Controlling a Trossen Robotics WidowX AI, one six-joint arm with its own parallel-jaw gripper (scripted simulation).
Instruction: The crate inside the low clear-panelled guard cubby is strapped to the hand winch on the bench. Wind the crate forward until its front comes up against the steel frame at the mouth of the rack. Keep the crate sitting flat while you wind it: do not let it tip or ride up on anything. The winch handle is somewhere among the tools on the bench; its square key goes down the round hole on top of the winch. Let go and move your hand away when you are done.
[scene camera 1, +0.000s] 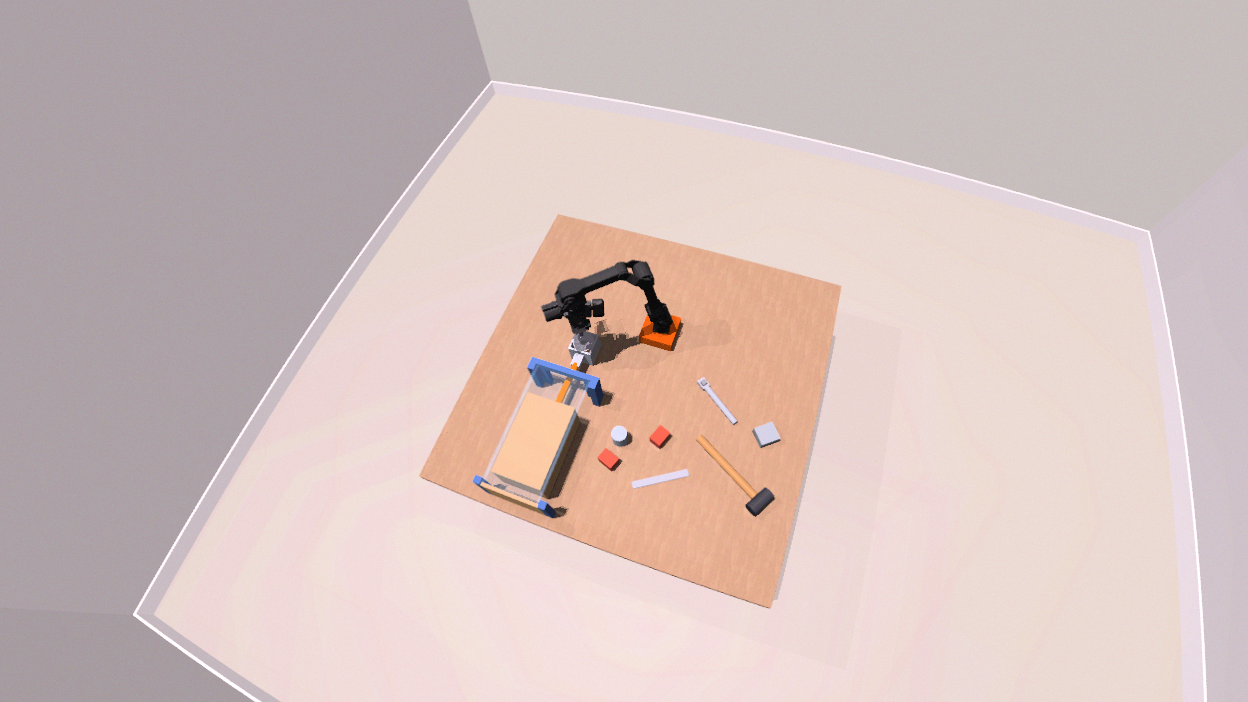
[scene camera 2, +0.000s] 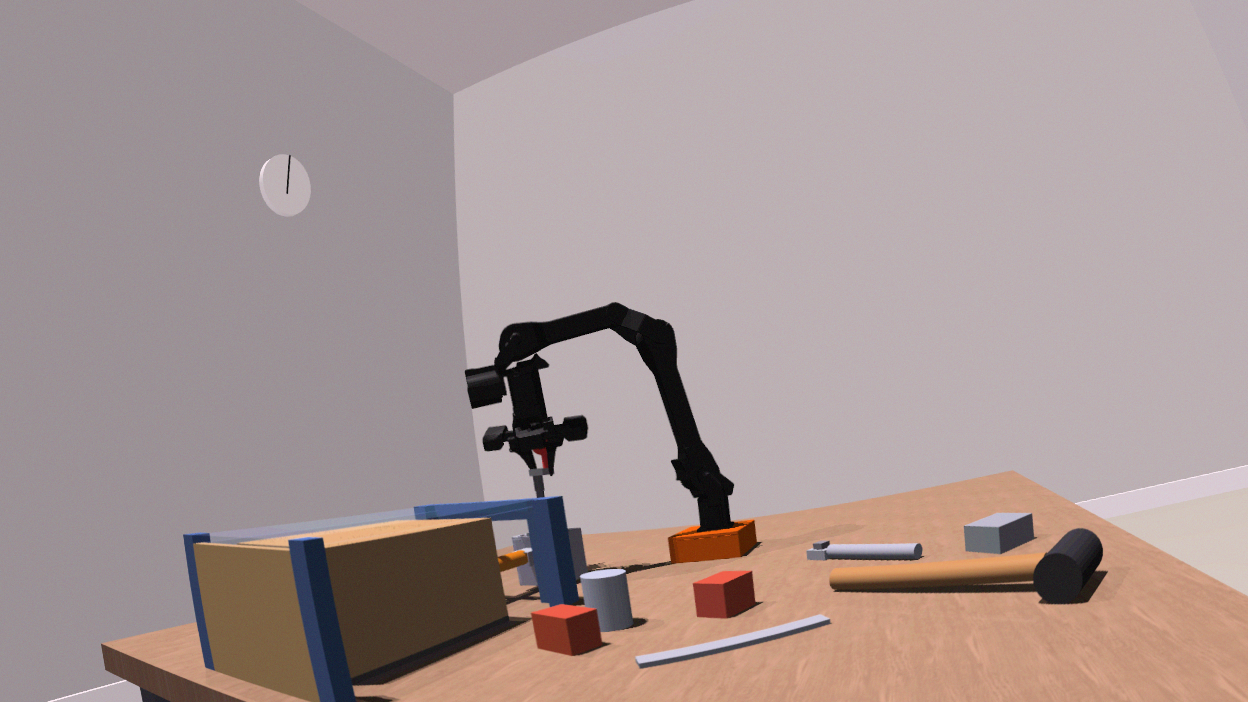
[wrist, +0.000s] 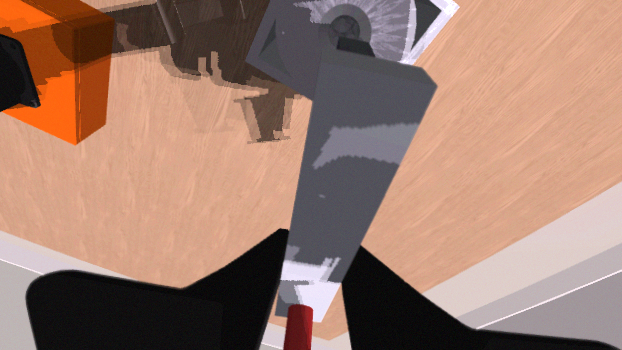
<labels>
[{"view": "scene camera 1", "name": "my gripper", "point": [580, 312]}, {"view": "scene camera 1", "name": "hammer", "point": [759, 501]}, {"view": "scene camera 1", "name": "grey winch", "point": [592, 340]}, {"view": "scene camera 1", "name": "clear-panelled cubby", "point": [527, 466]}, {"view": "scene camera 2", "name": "my gripper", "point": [544, 476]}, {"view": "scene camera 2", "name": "grey block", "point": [1000, 532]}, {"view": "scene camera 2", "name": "hammer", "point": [1058, 576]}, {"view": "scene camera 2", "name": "clear-panelled cubby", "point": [345, 602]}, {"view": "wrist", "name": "my gripper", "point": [315, 243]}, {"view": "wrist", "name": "grey winch handle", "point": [365, 111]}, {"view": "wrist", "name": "grey winch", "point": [288, 48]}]
</labels>
